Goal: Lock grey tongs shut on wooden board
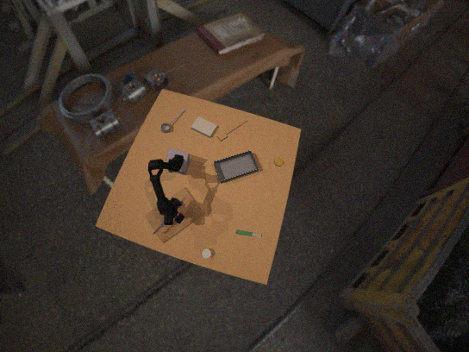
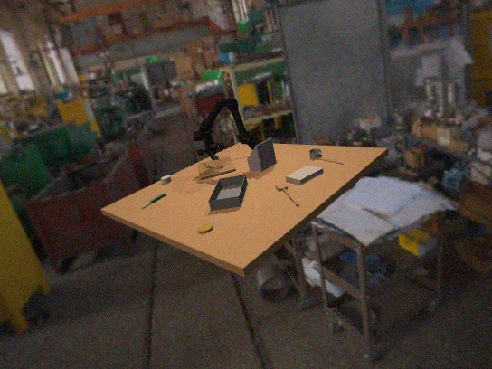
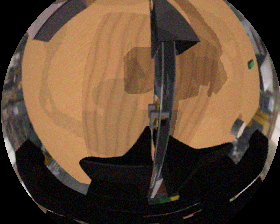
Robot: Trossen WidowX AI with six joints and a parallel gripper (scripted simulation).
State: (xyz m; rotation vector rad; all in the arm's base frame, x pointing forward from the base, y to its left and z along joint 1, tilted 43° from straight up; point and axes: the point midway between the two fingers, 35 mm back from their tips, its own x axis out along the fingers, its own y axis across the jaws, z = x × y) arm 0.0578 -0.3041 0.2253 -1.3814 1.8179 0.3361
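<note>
The wooden board lies 5 cm below my gripper tip. From my gripper tip the other things lie so: roasting tin: 46 cm to the left, 35 cm ahead, 3 cm below; then yellow disc: 67 cm ahead, 60 cm to the left, 5 cm below; then white cap: 29 cm ahead, 21 cm to the right, 4 cm below.
</note>
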